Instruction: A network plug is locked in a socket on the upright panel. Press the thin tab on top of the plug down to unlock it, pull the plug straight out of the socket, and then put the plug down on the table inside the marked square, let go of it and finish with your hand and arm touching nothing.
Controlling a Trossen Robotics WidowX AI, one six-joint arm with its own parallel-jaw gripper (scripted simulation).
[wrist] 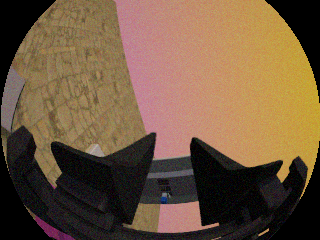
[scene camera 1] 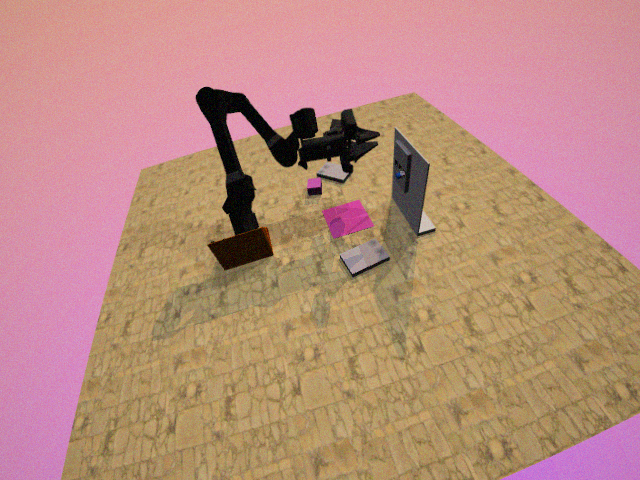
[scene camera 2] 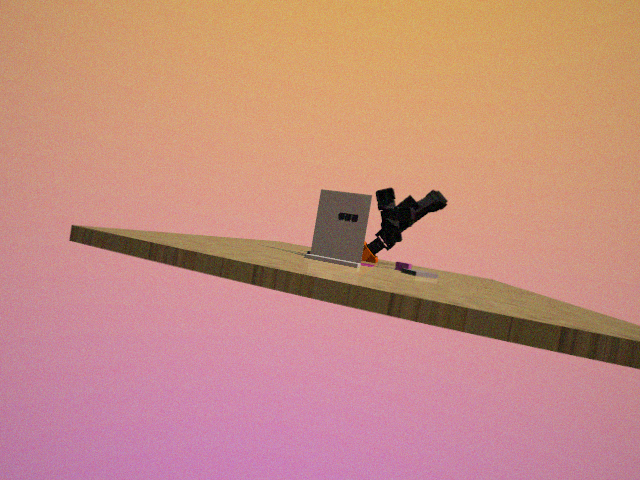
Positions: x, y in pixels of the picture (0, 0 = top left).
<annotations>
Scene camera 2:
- gripper: 384, 213
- grey upright panel: 342, 217
</annotations>
